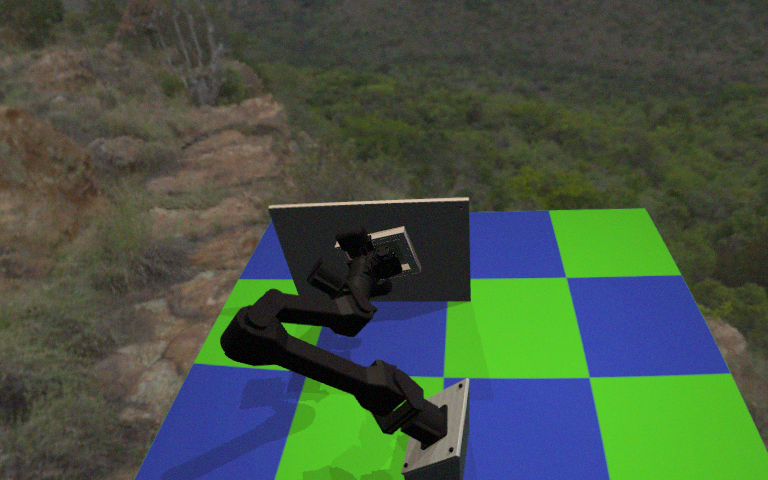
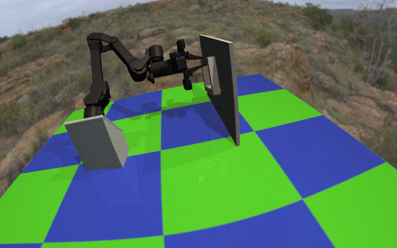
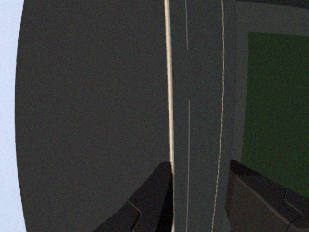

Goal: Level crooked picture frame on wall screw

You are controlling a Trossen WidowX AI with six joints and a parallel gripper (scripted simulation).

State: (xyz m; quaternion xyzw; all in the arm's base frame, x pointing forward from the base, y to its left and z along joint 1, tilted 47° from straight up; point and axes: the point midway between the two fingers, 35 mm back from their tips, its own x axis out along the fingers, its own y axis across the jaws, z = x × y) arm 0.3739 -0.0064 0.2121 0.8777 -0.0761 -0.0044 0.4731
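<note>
Right now the picture frame is 5 cm below my gripper tip, 1 cm to the right of it and 1 cm ahead of it. Round my gripper tip: wall panel 7 cm below, 2 cm ahead, 1 cm to the left.
</note>
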